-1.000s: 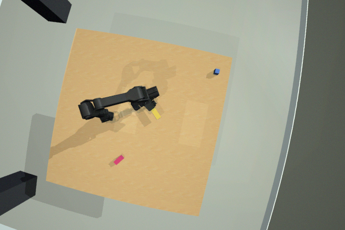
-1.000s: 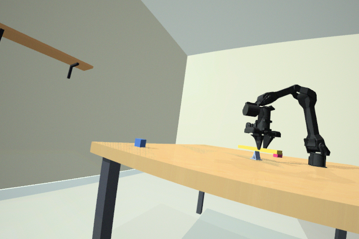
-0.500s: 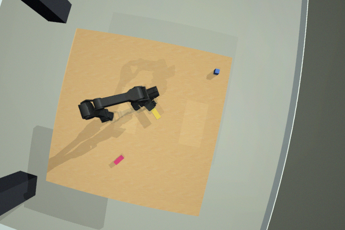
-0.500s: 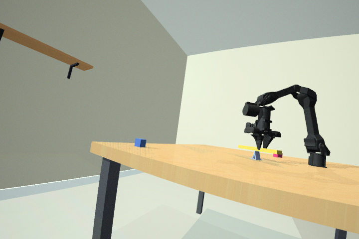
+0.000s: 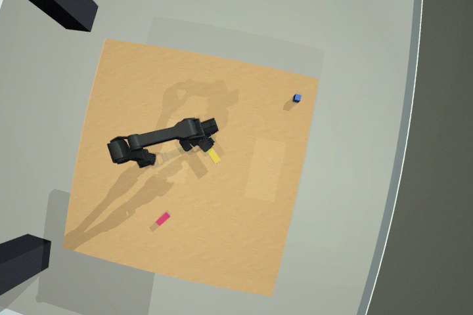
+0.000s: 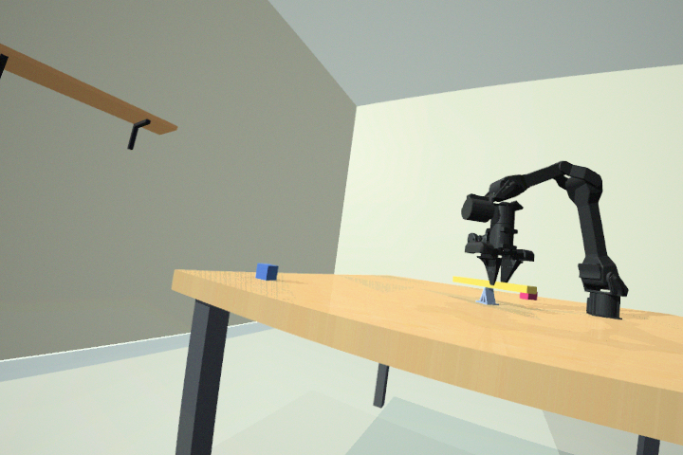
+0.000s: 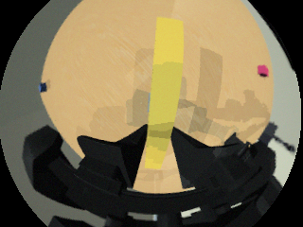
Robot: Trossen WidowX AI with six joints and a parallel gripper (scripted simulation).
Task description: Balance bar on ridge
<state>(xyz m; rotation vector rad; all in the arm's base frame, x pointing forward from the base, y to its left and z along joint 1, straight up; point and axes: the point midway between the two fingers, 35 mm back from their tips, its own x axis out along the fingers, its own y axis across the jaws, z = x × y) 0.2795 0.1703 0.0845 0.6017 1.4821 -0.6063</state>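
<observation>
My gripper tip is now 20 mm to the left of the yellow bar and 20 mm short of it. From my gripper tip the other things lie so: pink block (480 mm to the right, 130 mm behind, 30 mm below); then blue cube (460 mm ahead, 330 mm to the left, 30 mm below).
</observation>
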